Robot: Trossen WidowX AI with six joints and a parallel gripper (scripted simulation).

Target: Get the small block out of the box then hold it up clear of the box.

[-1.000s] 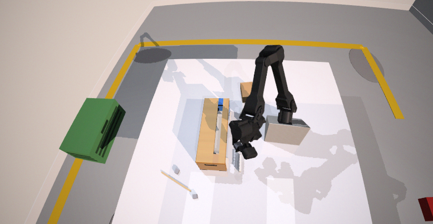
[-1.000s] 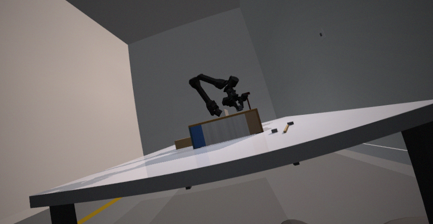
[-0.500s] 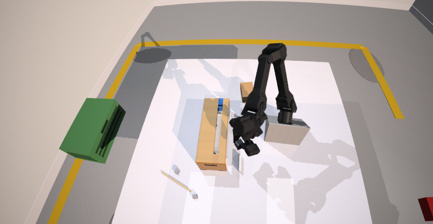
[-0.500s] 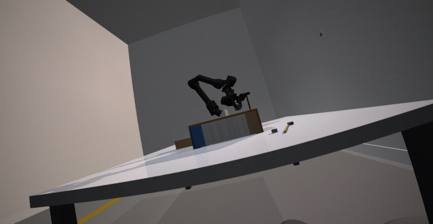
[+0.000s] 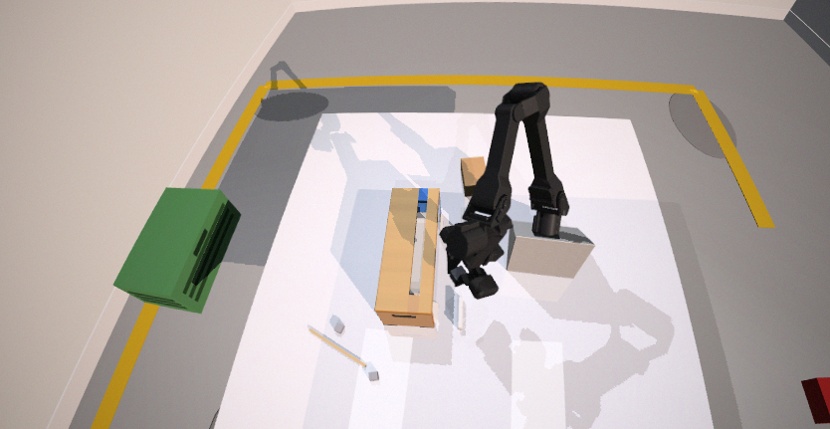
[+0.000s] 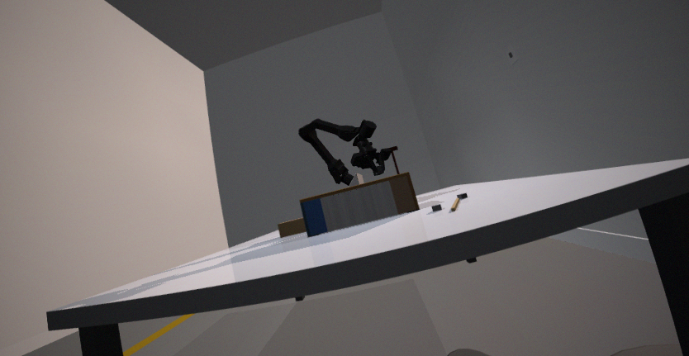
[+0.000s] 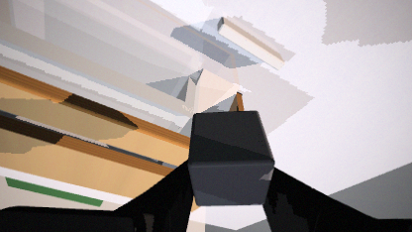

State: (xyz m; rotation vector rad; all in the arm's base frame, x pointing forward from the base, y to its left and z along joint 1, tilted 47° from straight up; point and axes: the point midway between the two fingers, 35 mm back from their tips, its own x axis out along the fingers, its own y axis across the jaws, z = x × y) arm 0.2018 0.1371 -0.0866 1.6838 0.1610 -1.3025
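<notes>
My gripper tip is 1 cm past the grey block, 1 cm to the left of it and 1 cm below it. From my gripper tip the other things lie so: long wooden box: 10 cm ahead, 10 cm to the right, 11 cm below; then thin stick: 29 cm ahead, 20 cm to the left, 17 cm below; then small brown box: 1 cm ahead, 44 cm to the right, 14 cm below.
</notes>
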